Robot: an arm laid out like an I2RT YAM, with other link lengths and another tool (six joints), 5 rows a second.
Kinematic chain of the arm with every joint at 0, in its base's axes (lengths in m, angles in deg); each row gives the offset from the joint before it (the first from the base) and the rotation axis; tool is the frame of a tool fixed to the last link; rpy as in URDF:
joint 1: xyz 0 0 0.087 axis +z
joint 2: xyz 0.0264 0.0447 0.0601 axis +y
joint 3: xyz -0.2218 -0.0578 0 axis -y
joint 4: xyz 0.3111 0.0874 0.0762 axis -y
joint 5: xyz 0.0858 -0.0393 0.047 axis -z
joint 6: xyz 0.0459 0 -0.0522 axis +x
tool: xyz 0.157 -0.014 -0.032 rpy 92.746 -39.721 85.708
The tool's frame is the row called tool.
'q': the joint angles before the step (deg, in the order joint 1, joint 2, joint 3, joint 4, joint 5, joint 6). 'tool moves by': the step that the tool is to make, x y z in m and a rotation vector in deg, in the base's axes. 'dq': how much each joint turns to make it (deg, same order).
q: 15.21, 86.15, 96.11, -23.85, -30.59, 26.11
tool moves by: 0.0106, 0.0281, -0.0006, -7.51, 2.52, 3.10
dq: 3.57, 14.82, 22.47, -15.64, 2.42, -6.87
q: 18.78, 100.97, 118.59, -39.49, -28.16, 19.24
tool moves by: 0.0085, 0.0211, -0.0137, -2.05, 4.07, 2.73
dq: 1.45, 12.31, 16.55, -9.34, -0.93, -1.20
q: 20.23, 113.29, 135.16, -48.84, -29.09, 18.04
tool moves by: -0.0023, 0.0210, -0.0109, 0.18, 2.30, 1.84
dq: 1.75, 4.89, 5.51, -2.24, -0.55, 0.96
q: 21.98, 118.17, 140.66, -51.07, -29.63, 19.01
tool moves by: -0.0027, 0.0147, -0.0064, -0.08, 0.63, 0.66
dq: 1.56, 1.59, 1.18, 0.12, 0.70, 0.66
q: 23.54, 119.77, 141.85, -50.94, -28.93, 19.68
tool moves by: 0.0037, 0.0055, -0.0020, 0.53, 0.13, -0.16
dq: 0.35, 1.17, 0.85, 0.81, 0.19, 0.82
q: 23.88, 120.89, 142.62, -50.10, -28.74, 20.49
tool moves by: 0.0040, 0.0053, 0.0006, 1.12, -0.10, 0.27
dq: 0.07, 0.99, 0.63, 1.34, -0.63, 0.89
